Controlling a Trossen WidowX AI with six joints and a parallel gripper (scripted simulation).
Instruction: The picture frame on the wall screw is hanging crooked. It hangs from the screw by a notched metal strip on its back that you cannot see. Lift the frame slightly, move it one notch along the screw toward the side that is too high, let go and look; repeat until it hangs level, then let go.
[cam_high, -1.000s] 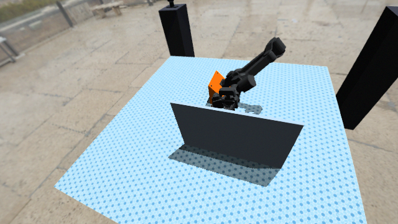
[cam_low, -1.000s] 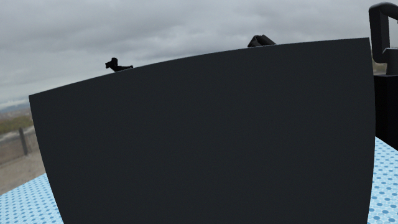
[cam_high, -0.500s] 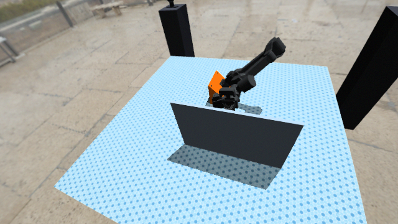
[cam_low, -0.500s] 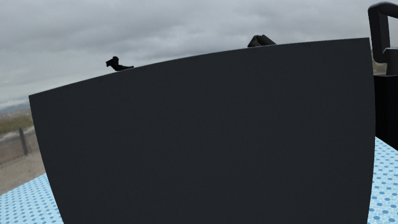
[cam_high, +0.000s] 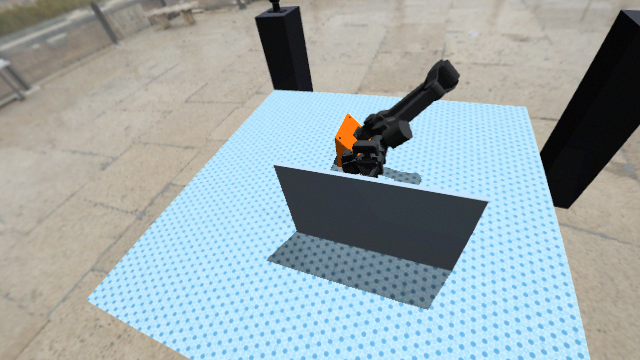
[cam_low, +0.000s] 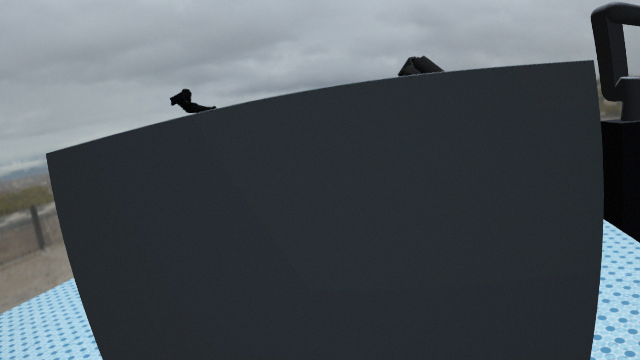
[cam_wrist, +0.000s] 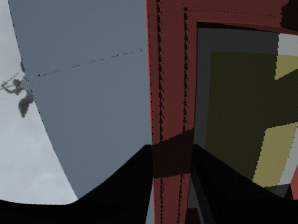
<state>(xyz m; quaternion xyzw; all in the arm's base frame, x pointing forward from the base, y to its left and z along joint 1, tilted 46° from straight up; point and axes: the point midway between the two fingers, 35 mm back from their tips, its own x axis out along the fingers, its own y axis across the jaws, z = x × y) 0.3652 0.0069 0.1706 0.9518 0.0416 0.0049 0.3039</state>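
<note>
My gripper tip is now 50 mm above the picture frame, 10 mm to the right of it and 10 mm short of it. From my gripper tip the other things lie so: grey wall panel: 60 mm below, 20 mm to the left, 20 mm ahead.
</note>
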